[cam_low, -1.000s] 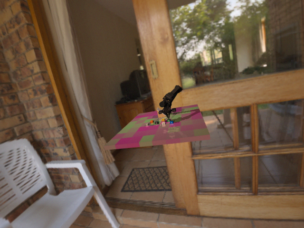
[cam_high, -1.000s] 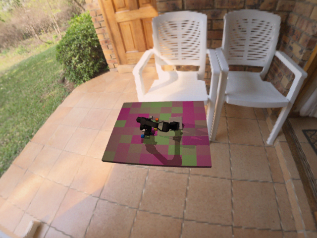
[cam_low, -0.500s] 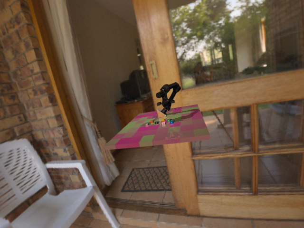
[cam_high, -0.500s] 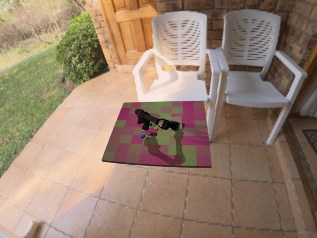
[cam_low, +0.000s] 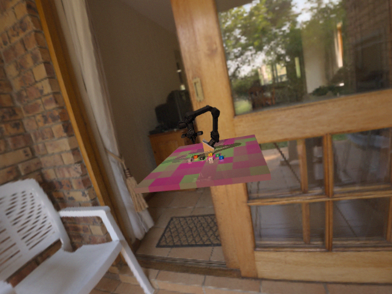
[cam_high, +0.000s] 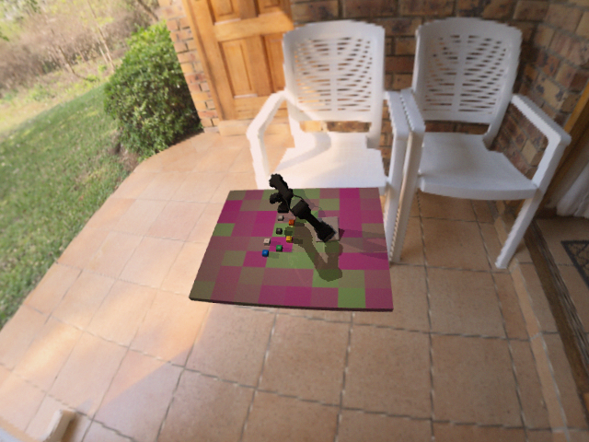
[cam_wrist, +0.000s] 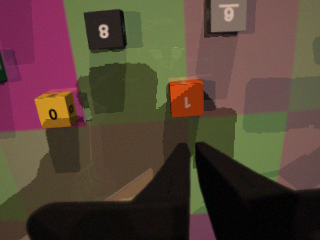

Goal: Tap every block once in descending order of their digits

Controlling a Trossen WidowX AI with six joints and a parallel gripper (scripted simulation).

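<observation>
My gripper tip is now 120 mm above the orange block marked 1, 10 mm to the left of it and 10 mm past it. From my gripper tip the other things lie so: black block marked 8: 120 mm below, 60 mm to the left, 60 mm ahead; then grey block marked 9: 120 mm below, 70 mm ahead, 40 mm to the right; then yellow block marked 0: 120 mm to the left, 120 mm below, 20 mm behind.
</observation>
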